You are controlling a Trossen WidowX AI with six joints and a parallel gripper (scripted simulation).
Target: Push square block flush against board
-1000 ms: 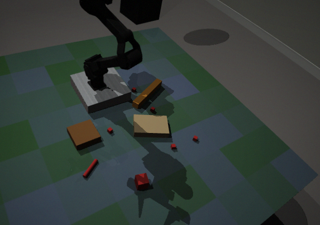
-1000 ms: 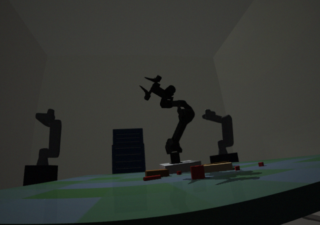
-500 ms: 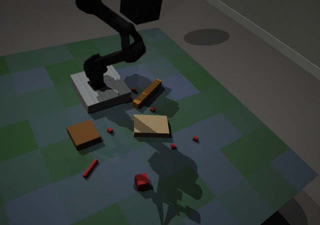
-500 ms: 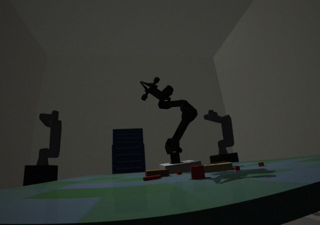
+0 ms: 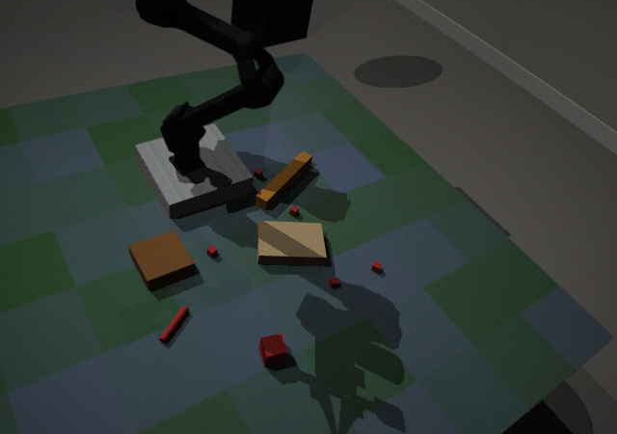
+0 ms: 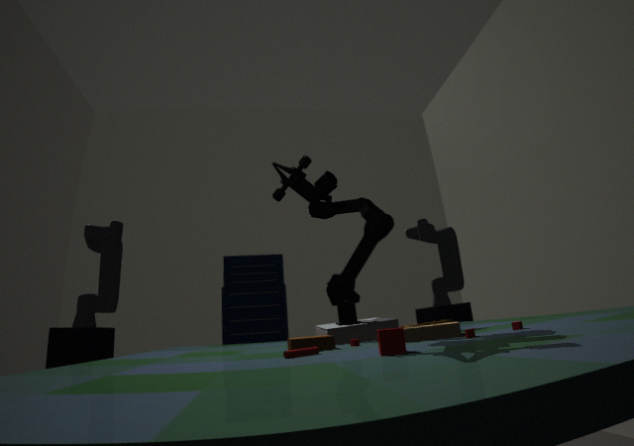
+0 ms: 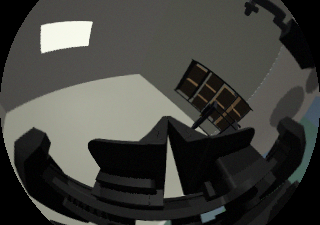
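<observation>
Now: gripper tip 59 cm above the brown square block, 20 cm short of it and 4 cm to the right of it. The rest, counted from my gripper tip: red rod 60 cm below, 35 cm ahead, 2 cm to the right; then tan flat slab 59 cm below, 31 cm ahead, 30 cm to the left; then long orange bar 59 cm below, 42 cm to the left, 14 cm ahead.
</observation>
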